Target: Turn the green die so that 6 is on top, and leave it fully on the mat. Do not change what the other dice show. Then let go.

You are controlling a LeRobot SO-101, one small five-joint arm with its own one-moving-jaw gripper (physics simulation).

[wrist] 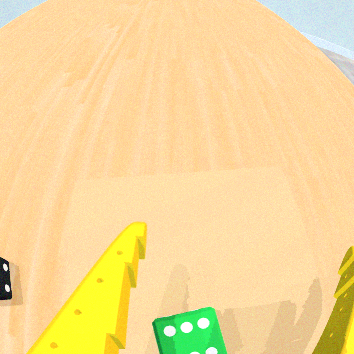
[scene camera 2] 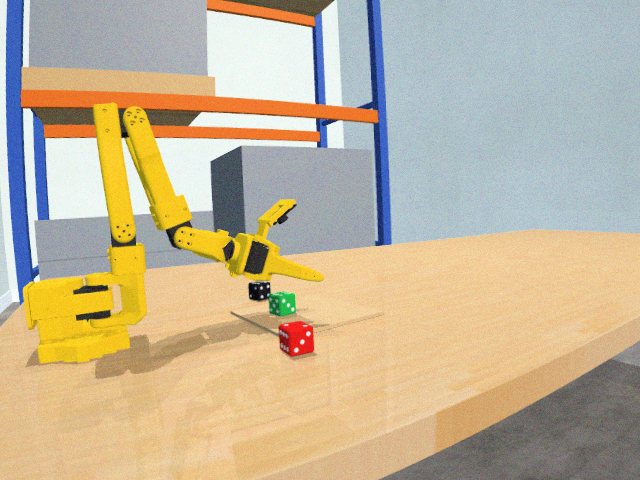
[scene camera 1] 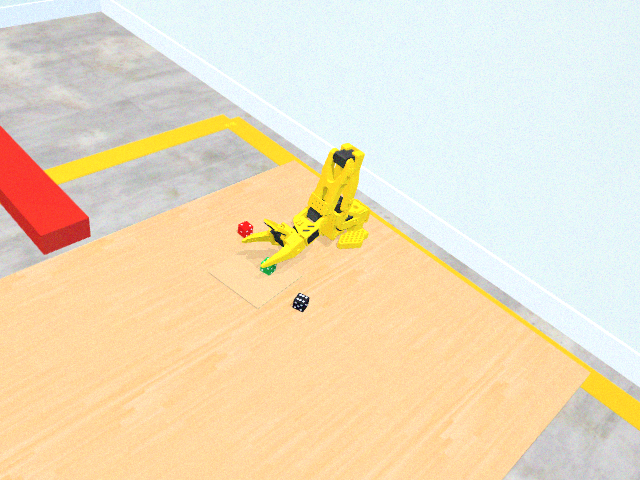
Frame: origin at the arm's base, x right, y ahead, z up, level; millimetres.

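Seen in the pictures: end effector, tool point: (wrist: 145, 236) (scene camera 2: 301, 270) (scene camera 1: 262, 265); arm's base, origin of the base link: (scene camera 2: 104, 342) (scene camera 1: 337, 237).
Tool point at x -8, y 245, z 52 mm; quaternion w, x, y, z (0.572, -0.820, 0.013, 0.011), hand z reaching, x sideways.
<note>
Offsets run from my tool point to a thing's top centre.
The green die @(dx +16, dy -36, dz -23 mm) (scene camera 1: 269, 269) (scene camera 2: 282, 303) (wrist: 190, 337) sits on the thin, wood-coloured mat @(dx +24, dy -10, dz -48 mm) (scene camera 1: 248, 293) (scene camera 2: 348, 311) (wrist: 200, 210). In the wrist view its upward face shows a row of three pips and part of a second row, which looks like the 6; the lower part is cut off by the frame. My gripper (scene camera 1: 253, 253) (scene camera 2: 308, 240) (wrist: 247, 236) is open and empty, with its jaws above the mat. The die shows between the jaws in the wrist view, with gaps on both sides. In scene camera 1 a jaw tip covers part of it.
A black die @(dx -98, dy -23, dz -27 mm) (scene camera 1: 300, 302) (scene camera 2: 259, 290) (wrist: 5, 280) stands off the mat on one side, 6 on top. A red die @(dx +138, dy -76, dz -27 mm) (scene camera 1: 245, 228) (scene camera 2: 296, 338) stands off the mat on the other side, near the other jaw in scene camera 1. A storage rack (scene camera 2: 382, 170) stands behind the table.
</note>
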